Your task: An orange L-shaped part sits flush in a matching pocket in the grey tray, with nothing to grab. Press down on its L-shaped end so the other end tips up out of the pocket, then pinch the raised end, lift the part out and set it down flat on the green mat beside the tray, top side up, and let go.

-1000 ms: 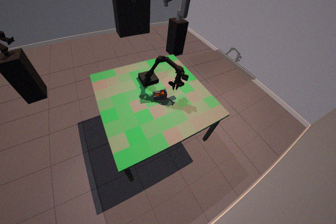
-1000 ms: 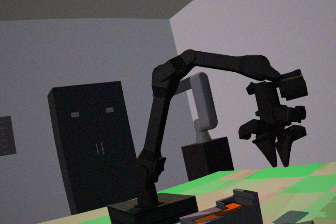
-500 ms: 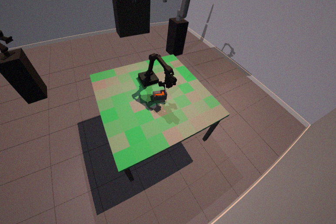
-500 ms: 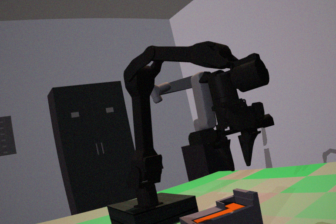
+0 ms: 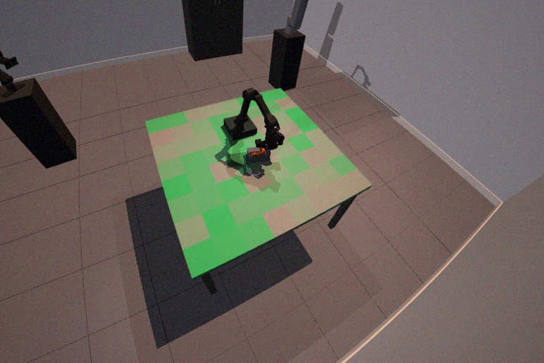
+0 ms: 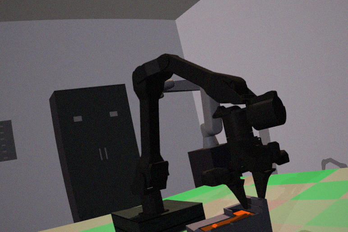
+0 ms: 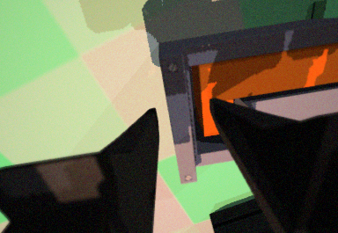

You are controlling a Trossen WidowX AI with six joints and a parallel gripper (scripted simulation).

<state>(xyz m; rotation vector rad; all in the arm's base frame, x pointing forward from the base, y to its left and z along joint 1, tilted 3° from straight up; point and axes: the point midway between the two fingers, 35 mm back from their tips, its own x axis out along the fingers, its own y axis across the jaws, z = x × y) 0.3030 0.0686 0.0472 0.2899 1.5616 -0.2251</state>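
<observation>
The orange L-shaped part is 50 mm to the right of my gripper tip, 20 mm below it and 20 mm behind it.
</observation>
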